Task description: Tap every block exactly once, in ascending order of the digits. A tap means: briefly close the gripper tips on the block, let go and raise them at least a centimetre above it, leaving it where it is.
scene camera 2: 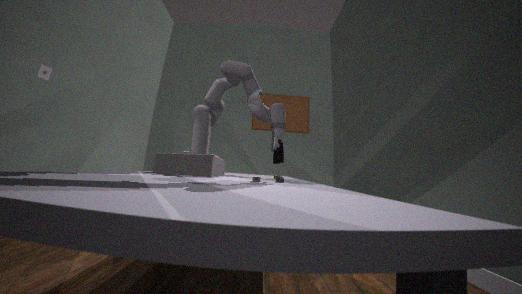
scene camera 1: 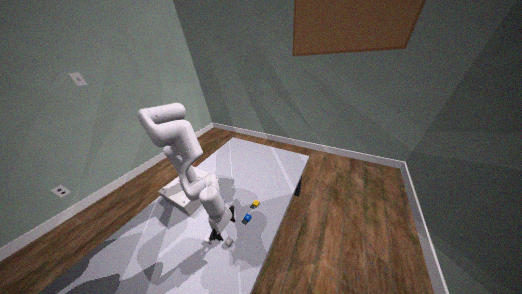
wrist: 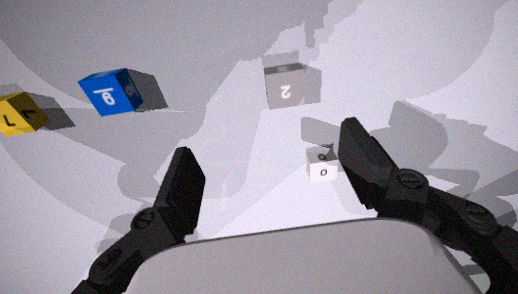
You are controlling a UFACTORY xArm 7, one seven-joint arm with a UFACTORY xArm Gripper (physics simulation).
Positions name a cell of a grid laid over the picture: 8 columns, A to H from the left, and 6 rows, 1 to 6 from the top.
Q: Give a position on a grey block marked 2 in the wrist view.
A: E2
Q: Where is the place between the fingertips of the gripper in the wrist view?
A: E4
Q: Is the gripper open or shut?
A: Open.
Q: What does the gripper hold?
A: Nothing.
